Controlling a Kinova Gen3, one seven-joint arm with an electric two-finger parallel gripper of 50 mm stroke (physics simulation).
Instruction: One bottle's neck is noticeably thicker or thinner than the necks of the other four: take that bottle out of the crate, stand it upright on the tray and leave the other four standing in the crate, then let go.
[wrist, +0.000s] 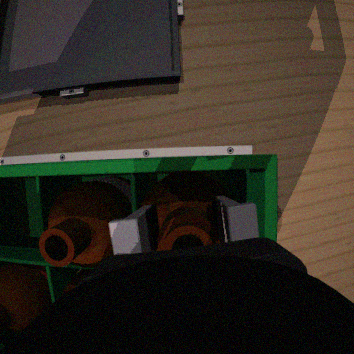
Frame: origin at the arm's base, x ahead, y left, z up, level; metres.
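Seen in the pictures: gripper, fingertip midpoint: (185, 218).
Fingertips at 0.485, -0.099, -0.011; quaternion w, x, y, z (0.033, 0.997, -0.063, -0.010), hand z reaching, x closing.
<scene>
Offsets run from my fingertips to a thing's middle, as dx, dy, dz. "*": to the spot under its first point. Level surfaces: height alone.
The green crate @[-0.097, -0.035, -0.066] (100, 166) fills the lower left of the wrist view. My gripper (185, 218) is shut on the neck of a brown-orange bottle @[-0.001, -0.011, -0.047] (185, 234) in the crate's right corner compartment; its open mouth faces up between the fingers. A second brown-orange bottle @[-0.084, +0.002, -0.068] (92, 235) stands in the compartment to the left, its neck looking narrower than the held one. Part of a third bottle @[-0.194, -0.058, -0.068] (20, 290) shows at the lower left, dark. The dark grey tray @[* -0.031, +0.157, -0.148] (125, 65) is at the upper left. The other bottles do not show clearly.
Green dividers @[-0.045, -0.002, -0.103] (132, 192) separate the compartments. A pale strip with screws @[* +0.015, +0.040, -0.124] (190, 151) runs along the crate's upper edge. The tray has small metal brackets @[* -0.097, +0.143, -0.138] (72, 92) on its edges. The wooden table @[dz -0.154] (240, 105) lies between crate and tray. The black gripper body hides the bottom of the view.
</scene>
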